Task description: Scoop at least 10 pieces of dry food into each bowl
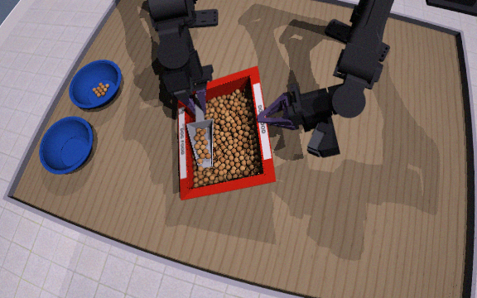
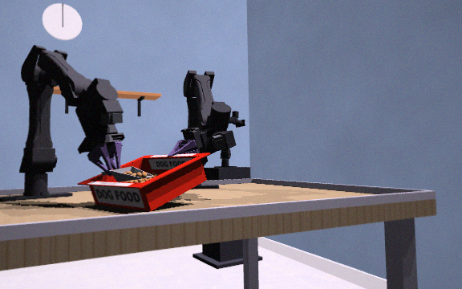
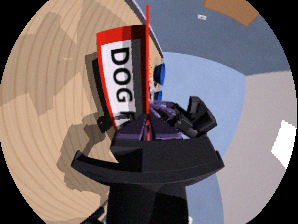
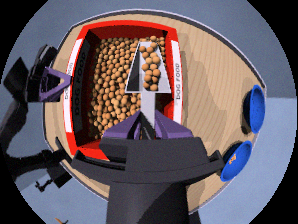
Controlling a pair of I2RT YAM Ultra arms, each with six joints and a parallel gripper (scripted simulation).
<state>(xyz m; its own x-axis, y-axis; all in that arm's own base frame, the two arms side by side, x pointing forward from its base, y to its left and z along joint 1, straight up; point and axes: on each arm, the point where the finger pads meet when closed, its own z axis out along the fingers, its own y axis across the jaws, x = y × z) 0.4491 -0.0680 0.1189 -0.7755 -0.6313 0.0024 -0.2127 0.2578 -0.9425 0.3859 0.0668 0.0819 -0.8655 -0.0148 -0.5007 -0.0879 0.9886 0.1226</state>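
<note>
The grey scoop is 40 mm ahead of my right hand, 10 mm to the left of it and 10 mm below it.
</note>
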